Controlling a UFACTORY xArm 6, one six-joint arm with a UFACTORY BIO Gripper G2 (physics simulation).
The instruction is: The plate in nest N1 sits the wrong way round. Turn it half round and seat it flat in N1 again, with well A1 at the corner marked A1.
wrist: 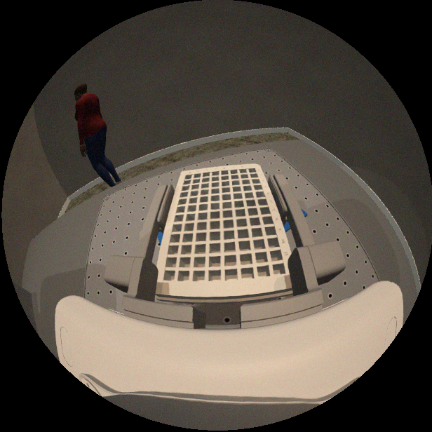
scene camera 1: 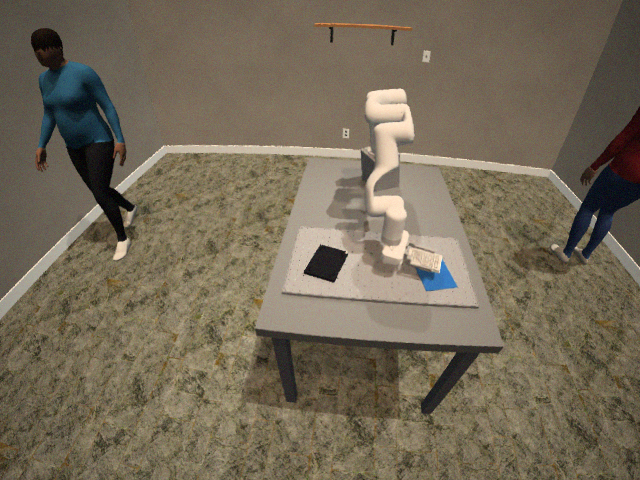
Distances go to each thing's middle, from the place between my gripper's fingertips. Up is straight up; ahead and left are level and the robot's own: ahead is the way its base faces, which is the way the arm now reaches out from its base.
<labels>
My gripper is now 3 cm to the left of the cream well plate (wrist: pixel 224 242) and 1 cm past it. The rest, counted from my hand: black nest (scene camera 1: pixel 323 263) 40 cm to the right, 5 cm below, 2 cm ahead.
</labels>
